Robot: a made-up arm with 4 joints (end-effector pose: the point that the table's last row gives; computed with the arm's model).
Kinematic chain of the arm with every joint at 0, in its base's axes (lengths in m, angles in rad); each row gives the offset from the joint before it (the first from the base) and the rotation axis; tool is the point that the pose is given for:
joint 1: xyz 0 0 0.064 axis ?
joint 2: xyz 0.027 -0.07 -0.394 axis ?
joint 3: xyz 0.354 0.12 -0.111 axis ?
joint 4: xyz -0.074 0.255 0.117 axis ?
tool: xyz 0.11 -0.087 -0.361
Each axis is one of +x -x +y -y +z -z.
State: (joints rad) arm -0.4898 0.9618 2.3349 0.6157
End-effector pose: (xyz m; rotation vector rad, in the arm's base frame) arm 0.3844 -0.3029 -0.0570 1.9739 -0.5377 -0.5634
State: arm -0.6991 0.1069 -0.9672 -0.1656
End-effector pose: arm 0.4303 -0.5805 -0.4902 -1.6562 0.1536 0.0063
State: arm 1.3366 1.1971 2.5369 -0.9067
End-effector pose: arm 0.1993 0.0324 -0.4060 -1.6753 1.8863 1.6551
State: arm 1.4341 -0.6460 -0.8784 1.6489
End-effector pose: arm 0.1568 0.7794 0.0220 0.8642 -0.0140 -1.2915
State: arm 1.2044 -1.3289 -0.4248 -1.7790
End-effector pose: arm -0.2465 0.9509 0.0741 -0.4649 -1.4960 2.4177
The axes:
joint 1: +x
joint 2: -z
joint 3: +x
joint 4: -z

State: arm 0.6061 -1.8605 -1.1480 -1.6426
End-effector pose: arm -0.1231 0.7509 -0.5634 -1.7412 -0.9413 2.3956
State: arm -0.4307 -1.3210 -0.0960 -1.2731
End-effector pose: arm -0.2916 0.0555 -0.8198 -0.2842 0.5554 2.5538
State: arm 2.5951 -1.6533 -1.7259 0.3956
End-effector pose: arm 0.1394 0.0644 0.7249 0.9577 -1.3018 -1.2501
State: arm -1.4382 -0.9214 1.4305 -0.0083
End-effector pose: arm -0.0435 -0.3059 -0.4551 -0.0034 0.9129 0.1330
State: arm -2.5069 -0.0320 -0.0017 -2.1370
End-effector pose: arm 0.3048 -0.8095 0.3989 -1.2793 2.4199 0.7926
